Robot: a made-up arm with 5 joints.
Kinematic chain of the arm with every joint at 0, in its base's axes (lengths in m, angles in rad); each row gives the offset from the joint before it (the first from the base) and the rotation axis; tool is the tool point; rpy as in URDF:
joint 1: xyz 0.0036 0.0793 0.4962 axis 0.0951 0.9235 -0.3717
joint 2: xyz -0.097 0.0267 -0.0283 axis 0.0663 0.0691 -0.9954
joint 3: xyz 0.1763 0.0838 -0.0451 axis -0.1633 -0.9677 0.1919
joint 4: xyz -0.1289 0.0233 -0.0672 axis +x
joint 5: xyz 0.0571 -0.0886 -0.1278 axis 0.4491 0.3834 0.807
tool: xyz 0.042 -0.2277 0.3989 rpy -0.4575 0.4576 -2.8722
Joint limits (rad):
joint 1: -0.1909..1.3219
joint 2: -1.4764..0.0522
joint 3: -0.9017..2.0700
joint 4: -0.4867..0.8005
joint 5: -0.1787..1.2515
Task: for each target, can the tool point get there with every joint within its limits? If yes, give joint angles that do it. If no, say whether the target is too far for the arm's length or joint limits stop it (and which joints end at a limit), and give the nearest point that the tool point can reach.
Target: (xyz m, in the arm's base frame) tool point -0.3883 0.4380 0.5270
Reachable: no: joint limits stop it (at a limit: joint 1, joint 2, joint 4, joint 5) | nearest point -0.2507 0.4689 0.7554 | short by 0.268 m
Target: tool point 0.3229 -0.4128 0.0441
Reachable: no: joint limits stop it (at a limit: joint 2, joint 4) | nearest point 0.2148 -0.1700 0.1802 | short by 0.299 m
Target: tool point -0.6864 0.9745 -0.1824
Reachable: no: too far | nearest point -0.2156 0.5009 0.2196 | short by 0.779 m
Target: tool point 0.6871 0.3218 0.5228
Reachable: no: joint limits stop it (at a limit: joint 1, joint 4, joint 5) | nearest point 0.4787 0.2618 0.4998 | short by 0.218 m
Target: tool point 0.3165 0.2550 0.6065
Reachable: yes | joints 0.4442 -0.8150 0.5727 -0.3186 0.9488
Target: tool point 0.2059 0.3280 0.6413
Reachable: yes | joints -0.0554 -1.2153 0.7109 0.2204 0.5801
